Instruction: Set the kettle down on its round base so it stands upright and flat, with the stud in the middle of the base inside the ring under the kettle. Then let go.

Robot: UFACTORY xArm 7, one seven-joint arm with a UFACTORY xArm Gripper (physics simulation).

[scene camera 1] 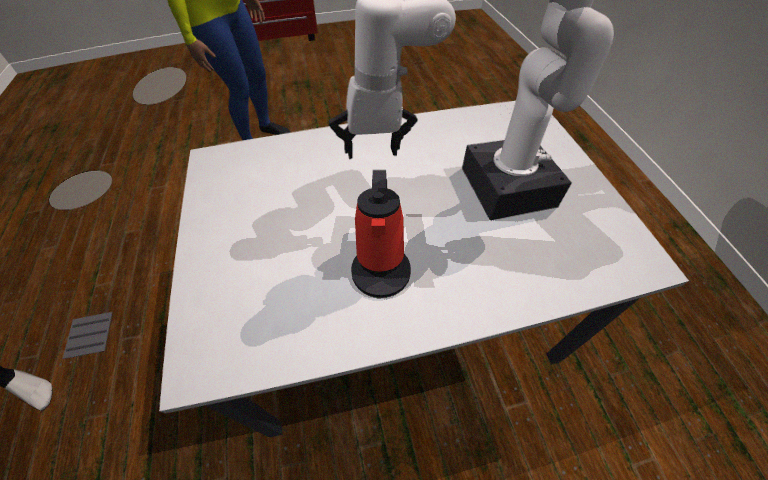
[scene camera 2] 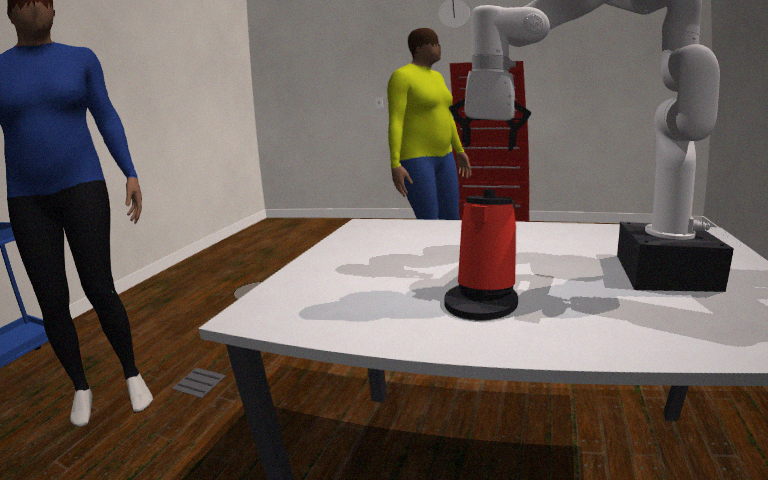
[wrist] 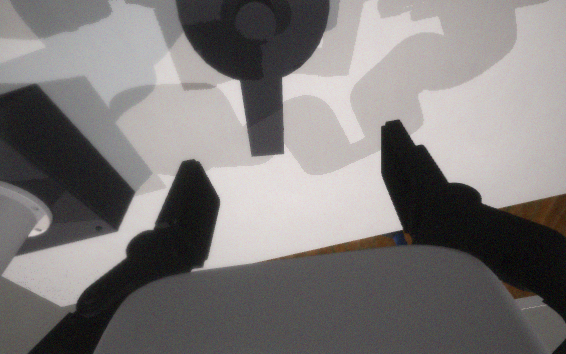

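Observation:
The red kettle [scene camera 1: 379, 243] [scene camera 2: 488, 249] stands nearly upright on its round black base [scene camera 1: 381, 285] [scene camera 2: 481, 308]. Its body sits toward the back of the base, and a bit right of the middle in scene camera 2. A dark foot shows below the red body; a slight tilt is hard to judge. The stud and the ring are hidden. The black lid [wrist: 300, 40] and handle [scene camera 1: 379, 180] [wrist: 266, 120] show from above. My gripper [scene camera 1: 372, 153] [scene camera 2: 489, 147] [wrist: 291, 164] is open and empty, above and behind the kettle, clear of the handle.
The white table [scene camera 1: 237, 362] [scene camera 2: 339, 345] carries the arm's black mounting box [scene camera 1: 526, 200] [scene camera 2: 679, 266] at the right. A person in yellow [scene camera 1: 212, 11] [scene camera 2: 421, 124] and a red cabinet [scene camera 1: 288, 16] [scene camera 2: 492, 164] stand behind the table. A person in blue [scene camera 2: 53, 118] stands left of it.

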